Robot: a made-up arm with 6 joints. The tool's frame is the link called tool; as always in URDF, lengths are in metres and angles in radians. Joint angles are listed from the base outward.
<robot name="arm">
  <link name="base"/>
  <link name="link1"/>
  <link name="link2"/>
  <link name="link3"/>
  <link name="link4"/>
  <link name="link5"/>
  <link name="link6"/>
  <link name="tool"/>
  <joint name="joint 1" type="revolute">
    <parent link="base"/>
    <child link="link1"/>
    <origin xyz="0.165 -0.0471 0.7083" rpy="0 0 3.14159"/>
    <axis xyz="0 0 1"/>
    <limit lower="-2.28" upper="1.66"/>
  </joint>
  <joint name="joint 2" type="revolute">
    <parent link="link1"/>
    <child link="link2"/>
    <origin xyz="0.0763 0.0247 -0.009" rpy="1.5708 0 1.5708"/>
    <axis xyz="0 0 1"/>
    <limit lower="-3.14" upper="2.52"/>
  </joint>
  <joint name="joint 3" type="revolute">
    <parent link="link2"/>
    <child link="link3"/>
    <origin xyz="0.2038 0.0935 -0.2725" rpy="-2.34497 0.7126 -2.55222"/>
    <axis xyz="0 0 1"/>
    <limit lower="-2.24" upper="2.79"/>
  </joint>
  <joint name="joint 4" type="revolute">
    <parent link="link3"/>
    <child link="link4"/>
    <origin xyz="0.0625 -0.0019 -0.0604" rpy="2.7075 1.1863 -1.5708"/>
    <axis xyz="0 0 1"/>
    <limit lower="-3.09" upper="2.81"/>
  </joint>
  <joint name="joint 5" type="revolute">
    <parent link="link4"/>
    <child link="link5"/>
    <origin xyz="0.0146 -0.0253 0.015" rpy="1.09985 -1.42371 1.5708"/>
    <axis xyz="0 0 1"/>
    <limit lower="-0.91" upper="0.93"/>
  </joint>
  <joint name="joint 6" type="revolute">
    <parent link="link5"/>
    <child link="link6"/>
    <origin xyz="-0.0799 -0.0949 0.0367" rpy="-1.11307 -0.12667 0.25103"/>
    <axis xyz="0 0 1"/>
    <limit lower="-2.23" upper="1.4"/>
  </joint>
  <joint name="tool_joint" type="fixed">
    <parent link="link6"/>
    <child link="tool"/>
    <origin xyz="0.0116 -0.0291 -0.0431" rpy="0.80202 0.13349 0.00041"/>
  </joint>
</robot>
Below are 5 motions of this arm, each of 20 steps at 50 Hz.
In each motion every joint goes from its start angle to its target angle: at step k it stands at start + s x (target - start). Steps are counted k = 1, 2, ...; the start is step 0. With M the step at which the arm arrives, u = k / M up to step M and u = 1 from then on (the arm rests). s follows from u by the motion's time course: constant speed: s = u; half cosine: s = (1 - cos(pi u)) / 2; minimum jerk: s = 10 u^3 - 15 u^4 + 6 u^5.
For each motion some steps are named. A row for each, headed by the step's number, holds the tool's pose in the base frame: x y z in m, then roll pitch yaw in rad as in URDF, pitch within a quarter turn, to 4 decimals.
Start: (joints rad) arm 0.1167 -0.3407 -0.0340 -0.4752 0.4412 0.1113
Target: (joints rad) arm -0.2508 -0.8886 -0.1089 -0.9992 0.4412 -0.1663
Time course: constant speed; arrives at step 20
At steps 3, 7, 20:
3: 0.2576 -0.1211 0.7779 -1.1903 -0.8371 -0.7523
7: 0.2610 -0.1248 0.7755 -1.1716 -0.7790 -0.9032
20: 0.2765 -0.1503 0.7695 -1.2195 -0.5613 -1.2719

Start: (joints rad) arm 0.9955 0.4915 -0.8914 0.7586 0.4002 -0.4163
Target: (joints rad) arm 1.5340 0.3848 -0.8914 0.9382 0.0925 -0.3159
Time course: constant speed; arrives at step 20
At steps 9, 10, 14, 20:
9: 0.3659 -0.0167 0.9380 -1.5465 -0.4199 2.5441
10: 0.3681 -0.0126 0.9358 -1.5397 -0.4383 2.5629
14: 0.3753 0.0053 0.9265 -1.5085 -0.5105 2.6340
20: 0.3813 0.0358 0.9112 -1.4472 -0.6145 2.7272

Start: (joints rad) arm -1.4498 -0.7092 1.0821 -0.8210 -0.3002 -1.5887
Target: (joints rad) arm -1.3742 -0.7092 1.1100 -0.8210 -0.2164 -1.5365
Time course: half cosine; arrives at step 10
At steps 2, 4, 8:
2: 0.1031 -0.3577 0.7788 1.8385 -1.1913 -0.3678
4: 0.1087 -0.3561 0.7814 1.8131 -1.2153 -0.3106
8: 0.1208 -0.3520 0.7872 1.7386 -1.2676 -0.1655

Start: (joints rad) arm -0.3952 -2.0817 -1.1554 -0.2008 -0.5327 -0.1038
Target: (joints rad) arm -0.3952 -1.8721 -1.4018 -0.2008 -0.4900 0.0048
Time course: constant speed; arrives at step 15
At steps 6, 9, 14, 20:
6: 0.1605 -0.0418 0.5203 0.3893 -0.2020 -1.6989
9: 0.1536 -0.0543 0.5124 0.3908 -0.2727 -1.6455
14: 0.1423 -0.0771 0.5018 0.3766 -0.3901 -1.5501
20: 0.1401 -0.0819 0.5001 0.3710 -0.4133 -1.5297

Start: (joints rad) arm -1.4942 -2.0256 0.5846 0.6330 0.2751 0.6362
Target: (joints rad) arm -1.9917 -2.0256 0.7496 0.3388 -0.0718 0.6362
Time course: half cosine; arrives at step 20
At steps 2, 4, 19, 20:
2: 0.1710 -0.1522 0.5486 0.6300 0.7488 -2.6711
4: 0.1676 -0.1541 0.5540 0.6108 0.7891 -2.7310
19: 0.0942 -0.1749 0.6155 -0.0803 1.1947 2.3463
20: 0.0935 -0.1749 0.6159 -0.0897 1.1960 2.3334

